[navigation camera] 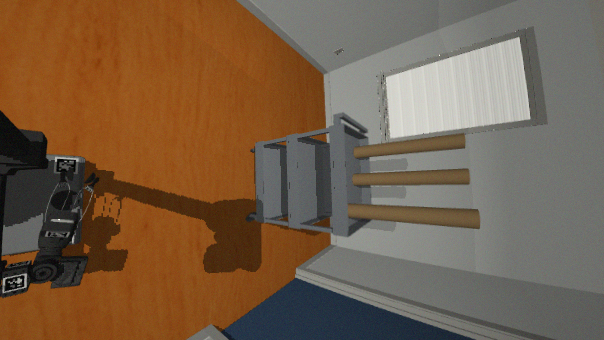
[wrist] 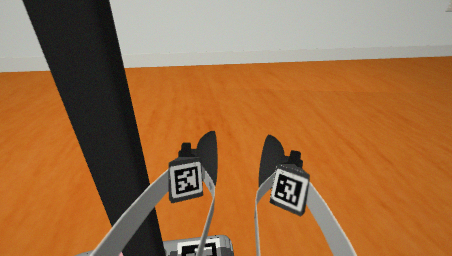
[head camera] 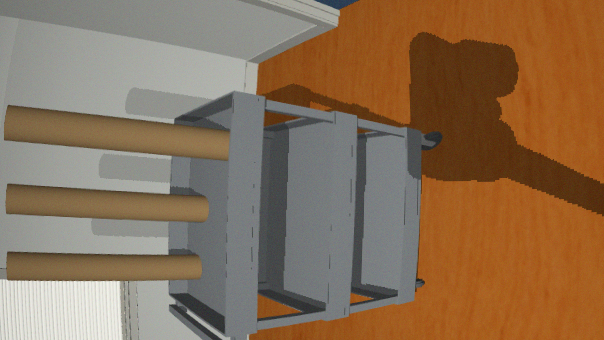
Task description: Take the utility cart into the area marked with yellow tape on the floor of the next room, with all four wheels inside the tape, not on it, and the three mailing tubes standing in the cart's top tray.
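Places are measured from the robot's base along level axes (x ahead, y left, z up), in metres.
Pixels of known places: gripper, fingertip midpoint: (navigation camera: 83,170) (wrist: 240,151); robot's base, link origin: (navigation camera: 65,198).
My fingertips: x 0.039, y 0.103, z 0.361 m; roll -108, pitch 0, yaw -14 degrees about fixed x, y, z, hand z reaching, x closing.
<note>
Ahead of a thing's pixels: the offset from my fingertips to its top centre. "pt": to the spot under its first point.
The grey three-tier utility cart {pt dx +0.894, dy -0.072, dz +0.459 m} (head camera: 243,200) (navigation camera: 340,185) stands upright on the orange wood floor, in turned head and navigation views. Its handle (head camera: 192,320) (navigation camera: 350,122) is at the window end. Two of its wheels {dx +0.911, dy -0.303, dz -0.269 m} (head camera: 432,140) (navigation camera: 251,217) show; the others are hidden. Three brown mailing tubes, one {pt dx +0.986, dy -0.215, dz +0.767 m} (head camera: 117,131) (navigation camera: 415,216), a second {pt dx +1.164, dy -0.036, dz +0.758 m} (head camera: 105,202) (navigation camera: 412,177) and a third {pt dx +1.207, dy +0.154, dz +0.758 m} (head camera: 102,266) (navigation camera: 410,146), stand apart in the top tray. My gripper (wrist: 240,151) (navigation camera: 79,177) is open with nothing between its fingers, over my base, apart from the cart. No yellow tape shows.
A grey wall with a bright window (head camera: 60,310) (navigation camera: 457,90) is behind the cart. A partition wall (head camera: 150,35) (navigation camera: 450,285) ends near the cart's other end; blue floor (navigation camera: 320,310) shows past it. My black mast (wrist: 95,125) crosses the wrist view.
</note>
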